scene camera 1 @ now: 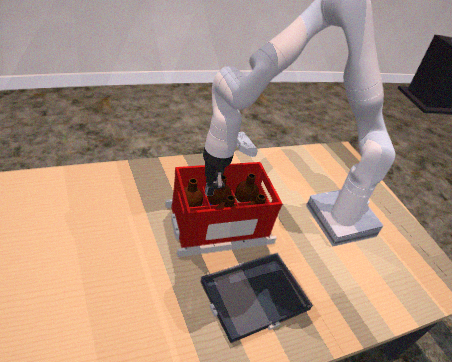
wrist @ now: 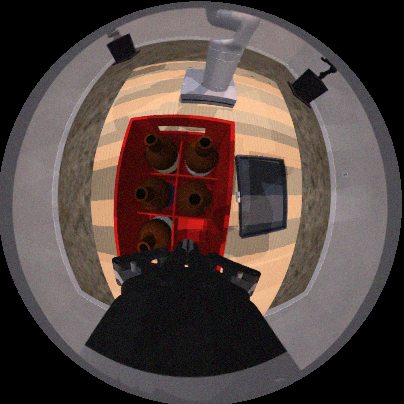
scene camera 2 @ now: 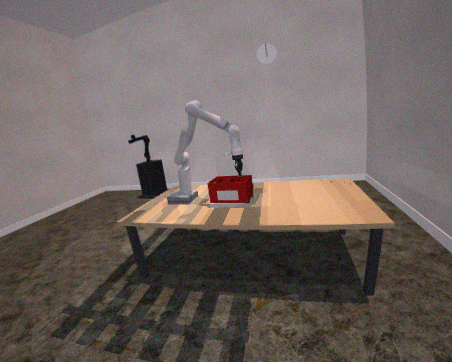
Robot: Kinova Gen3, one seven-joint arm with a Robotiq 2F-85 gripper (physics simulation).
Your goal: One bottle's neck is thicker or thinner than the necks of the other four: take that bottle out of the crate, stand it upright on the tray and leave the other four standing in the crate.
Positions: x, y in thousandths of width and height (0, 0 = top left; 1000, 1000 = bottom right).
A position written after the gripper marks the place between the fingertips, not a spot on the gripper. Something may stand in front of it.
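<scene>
Gripper (scene camera 1: 461, 537) shut, holding nothing. Gripper (wrist: 464, 608) visible again, plus dark grey tray (wrist: 647, 481).
</scene>
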